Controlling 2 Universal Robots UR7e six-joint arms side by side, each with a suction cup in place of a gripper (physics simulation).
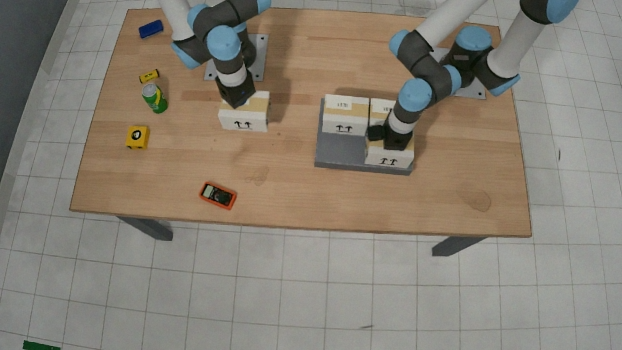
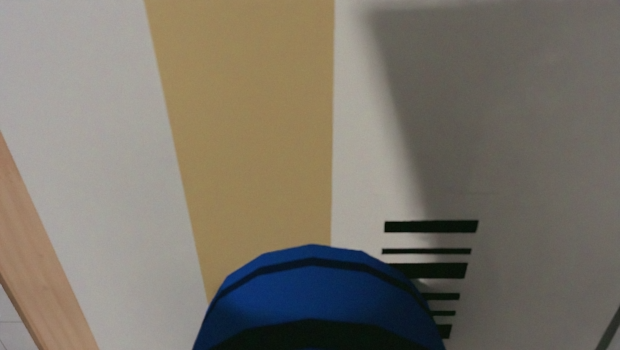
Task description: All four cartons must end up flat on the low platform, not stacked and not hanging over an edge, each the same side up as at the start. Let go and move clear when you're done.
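Frame: origin at the left arm's base, x back, y right, z up, level; metres.
Seen in the pictures: left end effector, tool point: (image 2: 317, 269).
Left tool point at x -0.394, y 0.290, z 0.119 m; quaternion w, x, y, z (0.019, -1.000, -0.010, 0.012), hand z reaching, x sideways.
Pixels of each thing's top centre, then the offset from my left tool point to it. Level surfaces: height alone.
- front-right white carton, middle of its top: (image 1: 391, 141) dx +0.004, dy -0.002, dz +0.020 m
- grey low platform, middle of its top: (image 1: 365, 132) dx +0.070, dy +0.068, dz -0.071 m
- fourth carton, middle of its top: (image 1: 243, 103) dx +0.056, dy +0.451, dz +0.098 m
- green can, middle of its top: (image 1: 149, 89) dx +0.149, dy +0.814, dz +0.003 m
- small yellow cylinder, middle of its top: (image 1: 148, 75) dx +0.276, dy +0.890, dz -0.102 m
- yellow cube, middle of its top: (image 1: 135, 135) dx +0.011, dy +0.863, dz -0.082 m
- blue block, middle of its top: (image 1: 150, 28) dx +0.508, dy +0.946, dz -0.099 m
- table, its level: dz -0.120 m
- orange multimeter, middle of its top: (image 1: 216, 194) dx -0.175, dy +0.536, dz -0.089 m
My left gripper (image 1: 395, 148) is on top of the front-right white carton (image 1: 389, 157) (image 2: 260, 125), which has a tan tape strip and upright arrows. This carton is at the front right of the grey low platform (image 1: 340, 150), its lower edge close to the front rim. Two more cartons, one at the back left (image 1: 345, 122) and one at the back right (image 1: 378, 112), sit side by side on the platform, the right one partly hidden. My right gripper (image 1: 240, 105) is at the top of the fourth carton (image 1: 255, 120), left of the platform. Its cup is hidden, so its hold is unclear.
A green can (image 1: 155, 99), a small yellow cylinder (image 1: 149, 76), a yellow cube (image 1: 137, 137) and a blue block (image 1: 151, 29) are at the left of the table (image 1: 300, 200). An orange multimeter (image 1: 218, 195) lies near the front edge. The front-left part of the platform is bare.
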